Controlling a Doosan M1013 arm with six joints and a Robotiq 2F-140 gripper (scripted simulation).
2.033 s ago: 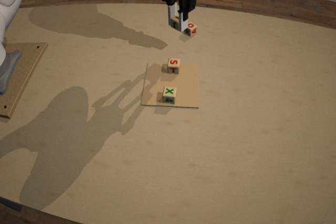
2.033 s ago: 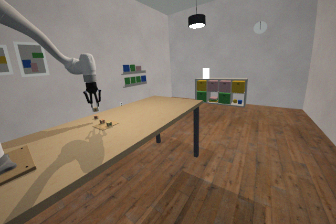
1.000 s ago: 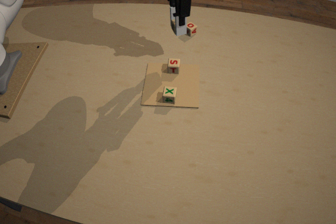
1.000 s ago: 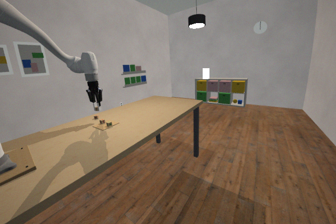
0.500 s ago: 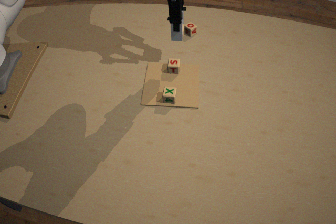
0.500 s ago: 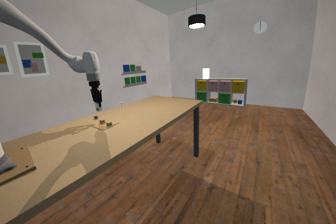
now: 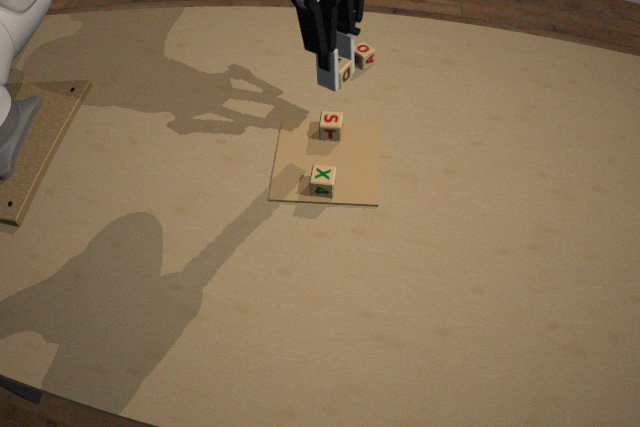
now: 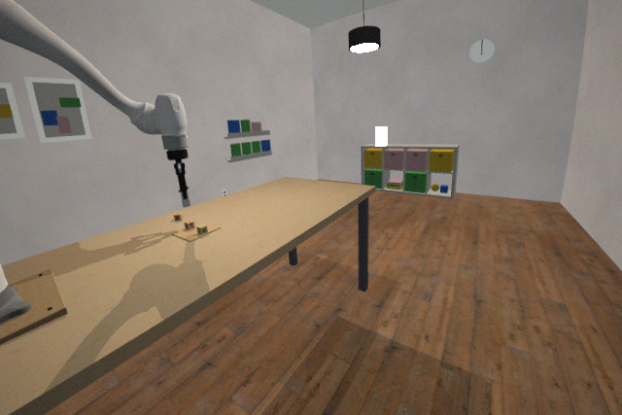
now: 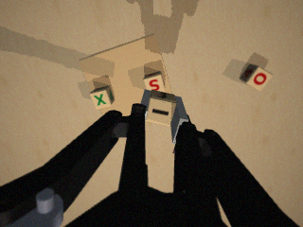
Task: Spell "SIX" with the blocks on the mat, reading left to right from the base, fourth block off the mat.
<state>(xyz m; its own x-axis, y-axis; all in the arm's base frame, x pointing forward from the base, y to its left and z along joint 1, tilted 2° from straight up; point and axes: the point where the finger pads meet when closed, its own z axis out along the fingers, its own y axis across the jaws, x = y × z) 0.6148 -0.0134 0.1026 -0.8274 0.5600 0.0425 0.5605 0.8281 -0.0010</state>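
Now: hand 10 mm past the tan mat, 50 mm to the left of it and 130 mm above it. Also, from my hand: I block (20 mm below); then S block (10 mm behind, 10 mm to the right, 120 mm below); then letter block (20 mm behind, 100 mm to the right, 120 mm below).
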